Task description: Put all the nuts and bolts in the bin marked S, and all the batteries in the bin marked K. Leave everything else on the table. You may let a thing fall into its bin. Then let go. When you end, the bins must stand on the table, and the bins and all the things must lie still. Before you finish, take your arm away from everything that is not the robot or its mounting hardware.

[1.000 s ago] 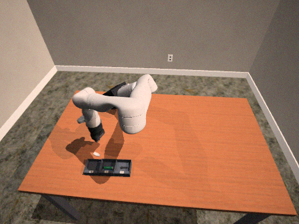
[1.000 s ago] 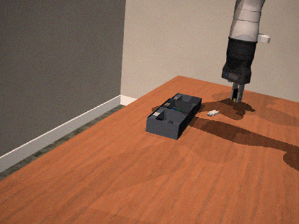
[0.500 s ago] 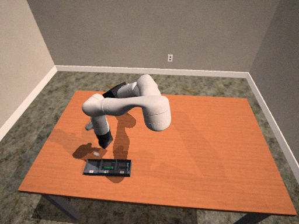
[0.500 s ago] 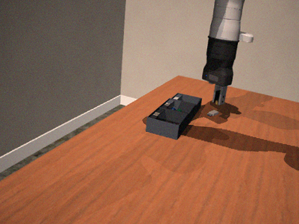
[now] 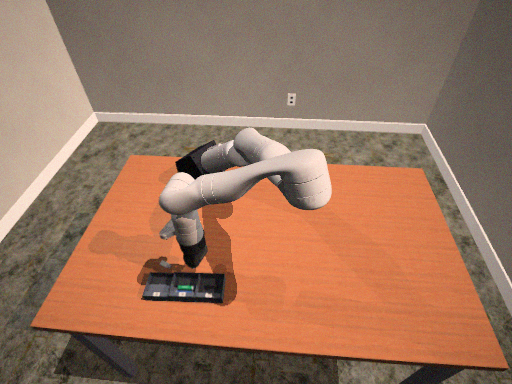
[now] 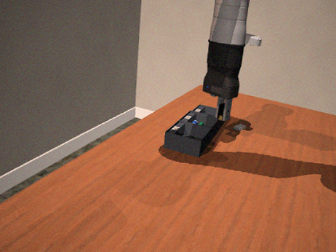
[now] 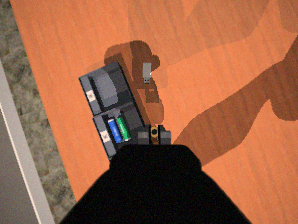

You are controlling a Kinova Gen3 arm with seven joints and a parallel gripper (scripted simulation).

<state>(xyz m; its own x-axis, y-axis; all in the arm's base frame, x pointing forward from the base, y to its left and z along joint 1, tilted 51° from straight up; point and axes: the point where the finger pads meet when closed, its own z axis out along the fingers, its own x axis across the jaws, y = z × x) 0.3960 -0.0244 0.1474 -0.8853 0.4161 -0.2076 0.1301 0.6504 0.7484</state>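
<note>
Now: the black bolt 7 cm to the left of my hand, 6 cm below it and 4 cm ahead of it. Round my hand: three-compartment bin tray 6 cm below, 6 cm ahead, 1 cm to the right; green battery 6 cm below, 6 cm ahead, 1 cm to the right; yellow nut 2 cm below.
</note>
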